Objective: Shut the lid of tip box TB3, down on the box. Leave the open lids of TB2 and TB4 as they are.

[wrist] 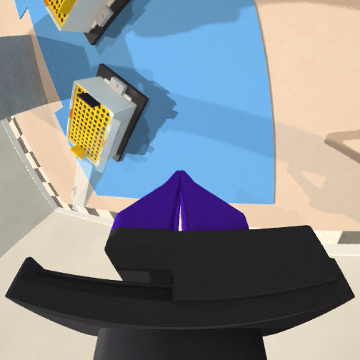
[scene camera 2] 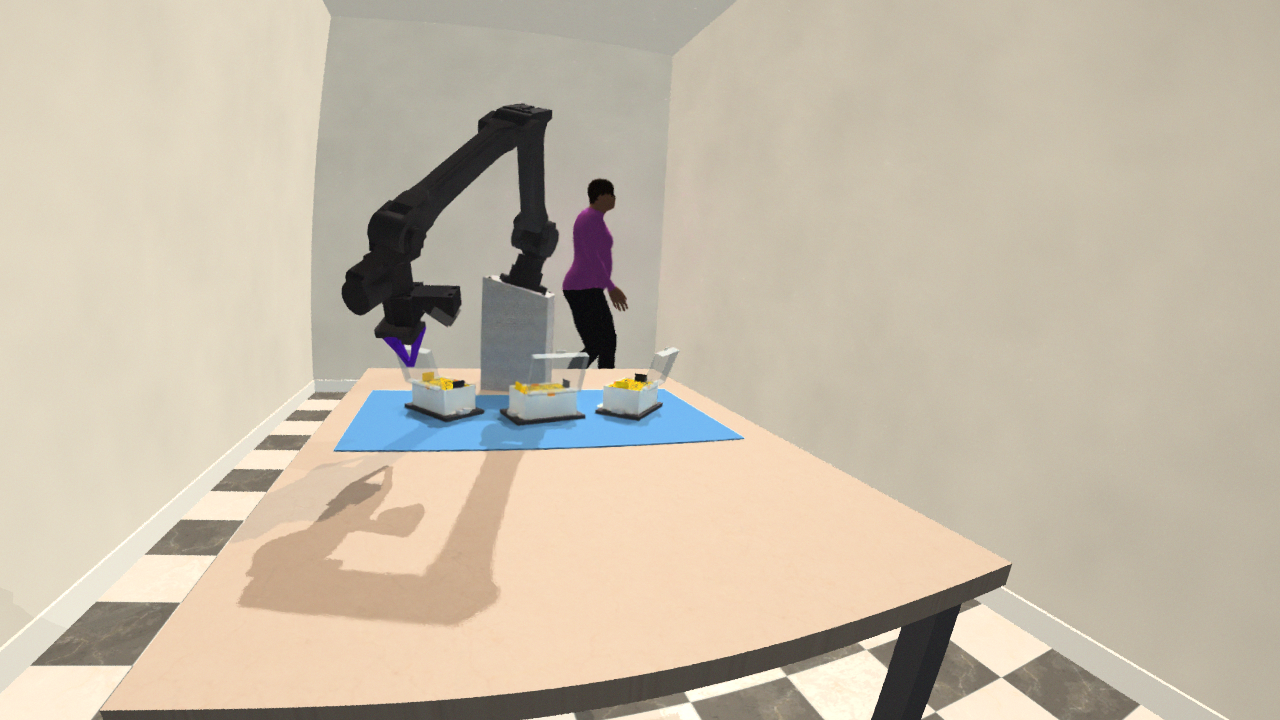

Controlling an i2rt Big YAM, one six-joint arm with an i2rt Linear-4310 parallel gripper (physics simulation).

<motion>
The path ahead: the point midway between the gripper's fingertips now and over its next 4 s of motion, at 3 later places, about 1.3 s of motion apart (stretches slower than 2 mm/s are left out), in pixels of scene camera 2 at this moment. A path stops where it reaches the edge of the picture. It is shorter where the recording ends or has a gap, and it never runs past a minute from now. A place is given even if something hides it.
The gripper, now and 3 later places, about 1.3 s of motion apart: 410, 366; 479, 300; 419, 380; 438, 299
</motion>
